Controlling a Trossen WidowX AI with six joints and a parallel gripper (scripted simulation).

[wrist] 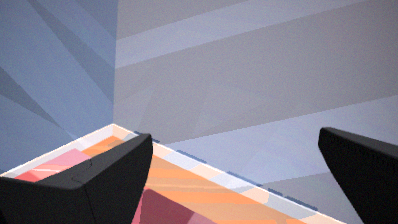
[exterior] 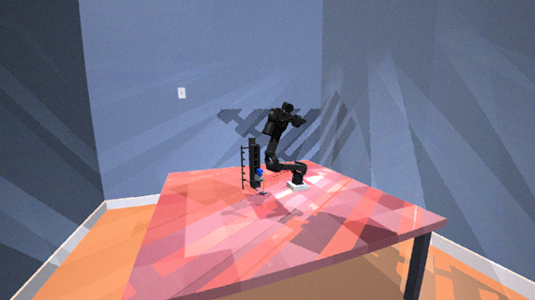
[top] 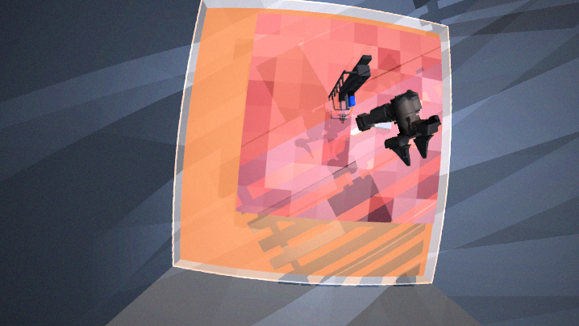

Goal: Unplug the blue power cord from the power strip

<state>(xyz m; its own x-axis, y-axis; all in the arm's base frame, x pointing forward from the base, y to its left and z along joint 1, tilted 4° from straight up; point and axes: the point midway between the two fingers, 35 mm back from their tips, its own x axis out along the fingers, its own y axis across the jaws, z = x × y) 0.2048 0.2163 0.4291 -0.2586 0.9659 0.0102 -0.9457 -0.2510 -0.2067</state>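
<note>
The blue plug lies 70 mm ahead of my gripper tip, 350 mm to the right of it and 320 mm below it.
</note>
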